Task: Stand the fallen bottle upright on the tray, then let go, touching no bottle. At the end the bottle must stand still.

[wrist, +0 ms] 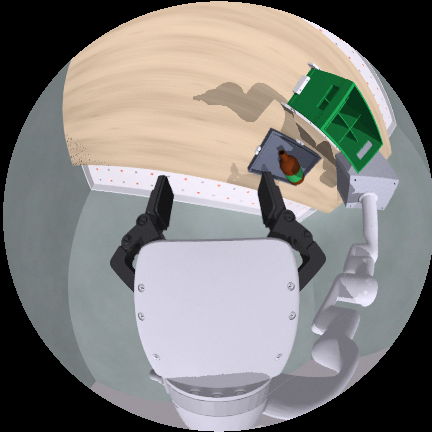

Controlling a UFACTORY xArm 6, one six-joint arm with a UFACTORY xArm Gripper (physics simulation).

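Where they show: gripper, fingertip midpoint: (214,181); arm's base, origin of the base link: (367,197).
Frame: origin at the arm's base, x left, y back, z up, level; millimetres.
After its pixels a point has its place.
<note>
A brown bottle (291,168) {y -424, x 190, z -110 mm} with a green label lies on its side on the dark grey tray (266,154) {y -491, x 221, z -182 mm}, right of the wrist view's middle. Its neck points up and to the left in the view, over the tray floor. Its base end is at the tray's lower right rim; whether it rests on the rim I cannot tell. My gripper (214,181) {y -739, x 119, z 136 mm} is open and empty, to the left of the bottle in the view. The right finger's tip overlaps the tray's lower edge in the view and hides a little of it; the bottle is outside the fingers.
A green crate (314,99) {y -550, x -47, z -87 mm} with compartments stands beyond the tray to the upper right. The grey robot base (372,182) {y -123, x -58, z -1 mm} and my arm's links are at the right. A white dotted border strip (125,177) runs along the wooden table's (150,100) {y -909, x 154, z -187 mm} edge. Shadows fall on the table.
</note>
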